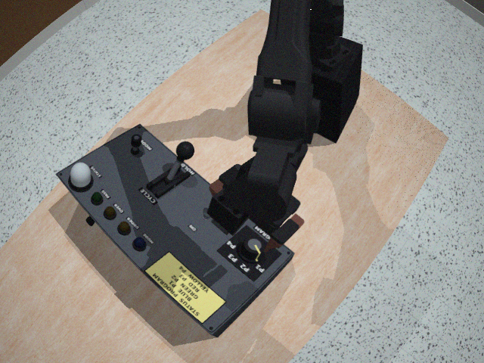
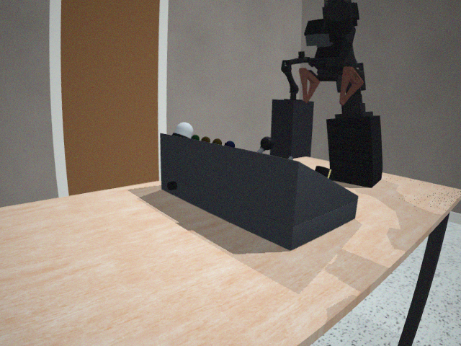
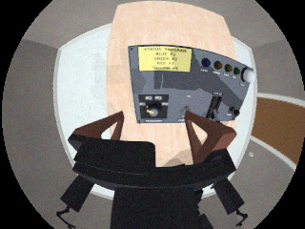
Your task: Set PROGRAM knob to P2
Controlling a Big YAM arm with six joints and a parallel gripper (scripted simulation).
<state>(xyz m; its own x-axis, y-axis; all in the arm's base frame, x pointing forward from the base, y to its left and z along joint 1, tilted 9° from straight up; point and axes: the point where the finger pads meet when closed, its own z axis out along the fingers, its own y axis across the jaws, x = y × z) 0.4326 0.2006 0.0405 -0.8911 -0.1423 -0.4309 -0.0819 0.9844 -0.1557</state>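
My hand is 1 cm past the check toggle, 12 cm to the left of it and 17 cm above it. From my hand the other things lie so: small knob 1 cm ahead, 36 cm to the right, 17 cm below; dark grey console 3 cm ahead, 17 cm to the right, 19 cm below; ball-topped lever 2 cm behind, 24 cm to the right, 16 cm below.
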